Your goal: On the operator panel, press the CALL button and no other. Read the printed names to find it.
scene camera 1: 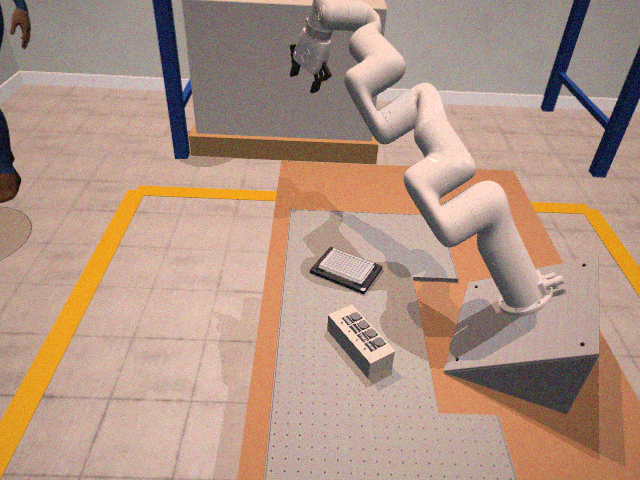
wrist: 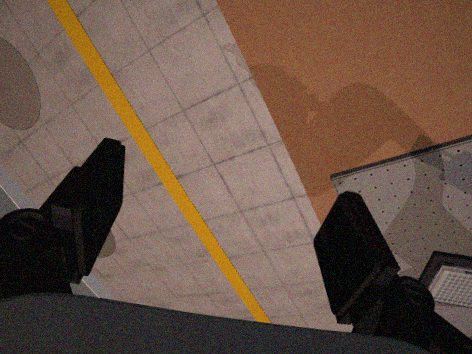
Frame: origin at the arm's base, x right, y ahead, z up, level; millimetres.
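Where they show: gripper, fingertip midpoint: (scene camera 1: 303, 83) (wrist: 229, 195); arm's base at its link origin: (scene camera 1: 525, 297).
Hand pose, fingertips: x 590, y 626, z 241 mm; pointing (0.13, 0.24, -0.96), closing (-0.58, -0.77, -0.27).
Things, the pixels of their top centre, and the offset from my fingertips. Level surfaces: height alone.
- operator panel at its top centre: (scene camera 1: 360, 331) dx -728, dy -245, dz -276 mm
- dark tray with a white gridded plate, top centre: (wrist: 470, 291) (scene camera 1: 346, 263) dx -461, dy -193, dz -306 mm
- grey perforated plate at its surface level: dz -332 mm
- orange mat at its surface level: dz -345 mm
The operator panel (scene camera 1: 360, 341) is a beige box with a row of several dark round buttons on its sloping top, standing on the perforated grey plate in the scene view. Small labels lie beside the buttons, but their printed names are too small to read, so I cannot tell which is CALL. The panel does not show in the wrist view. My gripper (scene camera 1: 305, 83) (wrist: 229, 195) is open and empty. It hangs high up and far behind the panel, in front of the big grey box, with its fingers pointing down.
A dark tray with a white gridded plate (scene camera 1: 346, 267) (wrist: 452, 286) lies behind the panel. The grey perforated plate (scene camera 1: 330, 439) (wrist: 372, 200) rests on an orange mat (scene camera 1: 258, 361) (wrist: 370, 45). A large grey box (scene camera 1: 258, 72), blue posts (scene camera 1: 170, 77) and part of a person (scene camera 1: 6, 155) stand farther off.
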